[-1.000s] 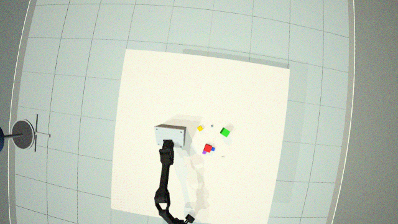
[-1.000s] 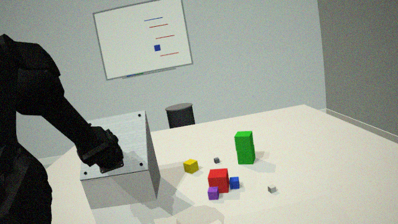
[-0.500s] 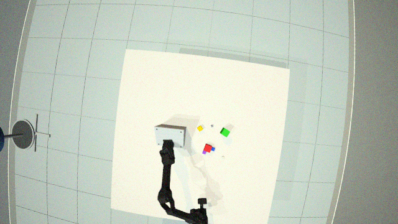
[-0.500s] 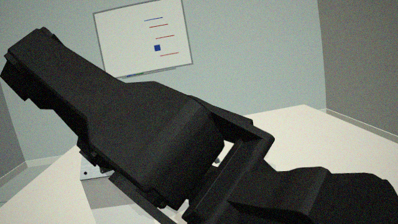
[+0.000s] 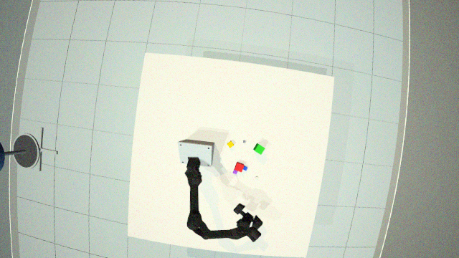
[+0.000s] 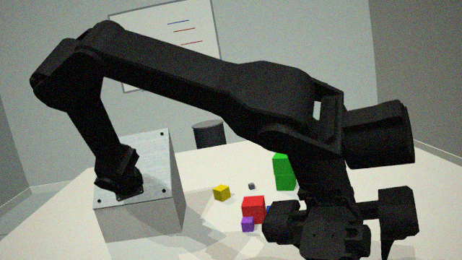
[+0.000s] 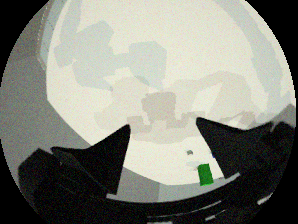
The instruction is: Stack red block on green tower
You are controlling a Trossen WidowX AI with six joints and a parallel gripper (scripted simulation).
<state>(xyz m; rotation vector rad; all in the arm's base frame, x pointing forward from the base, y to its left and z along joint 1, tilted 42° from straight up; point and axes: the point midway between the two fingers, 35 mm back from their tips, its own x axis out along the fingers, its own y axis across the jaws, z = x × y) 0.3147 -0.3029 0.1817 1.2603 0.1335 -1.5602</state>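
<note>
The red block lies 60 mm behind my gripper tip, 280 mm to the left of it and 40 mm below it. From my gripper tip the other things lie so: purple cube: 90 mm behind, 250 mm to the left, 50 mm below; yellow cube: 110 mm behind, 430 mm to the left, 50 mm below; blue cube: 20 mm behind, 270 mm to the left, 50 mm below.
</note>
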